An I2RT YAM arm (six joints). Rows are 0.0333 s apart.
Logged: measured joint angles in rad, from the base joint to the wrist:
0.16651, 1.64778, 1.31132, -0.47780, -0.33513, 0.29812
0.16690, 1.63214, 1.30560, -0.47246, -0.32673, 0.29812
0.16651, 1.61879, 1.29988, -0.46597, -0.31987, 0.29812
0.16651, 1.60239, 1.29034, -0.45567, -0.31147, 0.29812
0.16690, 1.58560, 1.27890, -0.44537, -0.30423, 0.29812
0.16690, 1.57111, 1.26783, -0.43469, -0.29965, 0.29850
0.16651, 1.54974, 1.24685, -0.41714, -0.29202, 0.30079
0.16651, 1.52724, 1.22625, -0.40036, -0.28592, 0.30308
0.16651, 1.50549, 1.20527, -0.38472, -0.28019, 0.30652
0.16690, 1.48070, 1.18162, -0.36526, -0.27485, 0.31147
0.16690, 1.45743, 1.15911, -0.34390, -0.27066, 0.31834
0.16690, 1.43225, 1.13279, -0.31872, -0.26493, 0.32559
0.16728, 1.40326, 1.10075, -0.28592, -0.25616, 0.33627
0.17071, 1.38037, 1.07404, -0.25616, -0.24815, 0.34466
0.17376, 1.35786, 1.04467, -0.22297, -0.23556, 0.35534
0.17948, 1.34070, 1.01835, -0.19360, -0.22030, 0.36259
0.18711, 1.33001, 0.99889, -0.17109, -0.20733, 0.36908
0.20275, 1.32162, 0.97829, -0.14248, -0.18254, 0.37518
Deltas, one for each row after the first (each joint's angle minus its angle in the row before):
0.00039, -0.01564, -0.00572, 0.00534, 0.00840, 0.00000
-0.00039, -0.01335, -0.00572, 0.00649, 0.00686, 0.00000
0.00000, -0.01640, -0.00954, 0.01030, 0.00840, 0.00000
0.00039, -0.01679, -0.01144, 0.01030, 0.00724, 0.00000
0.00000, -0.01449, -0.01107, 0.01068, 0.00458, 0.00038
-0.00039, -0.02137, -0.02098, 0.01755, 0.00763, 0.00229
0.00000, -0.02250, -0.02060, 0.01678, 0.00610, 0.00229
0.00000, -0.02175, -0.02098, 0.01564, 0.00573, 0.00344
0.00039, -0.02479, -0.02365, 0.01946, 0.00534, 0.00495
0.00000, -0.02327, -0.02251, 0.02136, 0.00419, 0.00687
0.00000, -0.02518, -0.02632, 0.02518, 0.00573, 0.00725
0.00038, -0.02899, -0.03204, 0.03280, 0.00877, 0.01068
0.00343, -0.02289, -0.02671, 0.02976, 0.00801, 0.00839
0.00305, -0.02251, -0.02937, 0.03319, 0.01259, 0.01068
0.00572, -0.01716, -0.02632, 0.02937, 0.01526, 0.00725
0.00763, -0.01069, -0.01946, 0.02251, 0.01297, 0.00649
0.01564, -0.00839, -0.02060, 0.02861, 0.02479, 0.00610

